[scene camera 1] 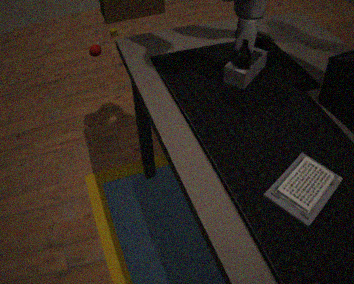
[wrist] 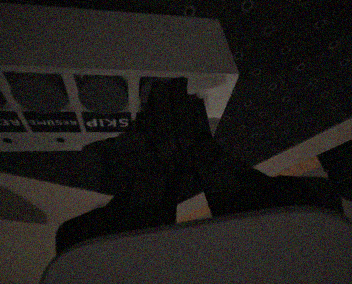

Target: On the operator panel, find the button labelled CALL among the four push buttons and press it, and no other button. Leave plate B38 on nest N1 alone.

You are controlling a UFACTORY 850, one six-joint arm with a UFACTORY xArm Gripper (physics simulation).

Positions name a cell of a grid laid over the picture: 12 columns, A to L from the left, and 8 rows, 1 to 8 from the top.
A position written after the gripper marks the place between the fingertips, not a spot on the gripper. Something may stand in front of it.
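Note:
Operator panel (scene camera 1: H3), visible also in the wrist view (wrist: E2). Plate B38 (scene camera 1: K6) present; in the wrist view the plate B38 is out of frame. The scene further contains a nest N1 (scene camera 1: J7) and the gripper (wrist: F3).

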